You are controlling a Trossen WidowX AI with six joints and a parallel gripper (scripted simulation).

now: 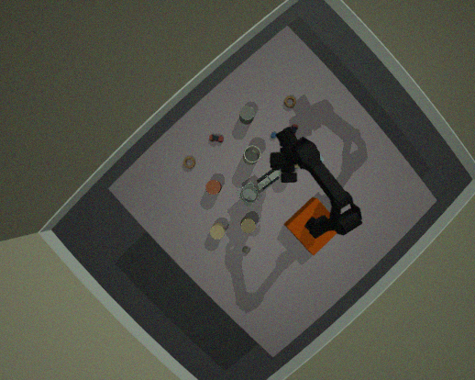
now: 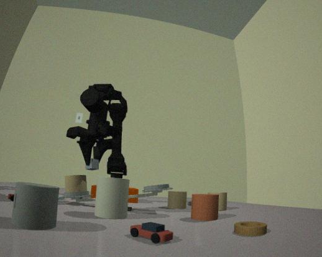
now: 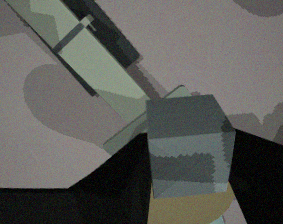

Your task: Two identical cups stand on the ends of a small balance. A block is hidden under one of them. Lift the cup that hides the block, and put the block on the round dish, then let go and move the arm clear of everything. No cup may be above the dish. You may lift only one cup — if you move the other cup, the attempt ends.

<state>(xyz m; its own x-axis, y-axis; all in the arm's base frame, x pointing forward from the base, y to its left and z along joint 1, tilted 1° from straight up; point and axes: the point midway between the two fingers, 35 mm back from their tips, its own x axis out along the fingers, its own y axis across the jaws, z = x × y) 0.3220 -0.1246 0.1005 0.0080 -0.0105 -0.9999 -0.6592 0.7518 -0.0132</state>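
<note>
Right now the light blue round dish is 140 mm behind my gripper tip, 140 mm to the right of it and 120 mm below it. Round my gripper tip: hollow pale cylinder (130 mm ahead, 60 mm to the left, 80 mm below); grey block (10 mm above); blue piece (110 mm ahead, 110 mm to the right, 120 mm below).
</note>
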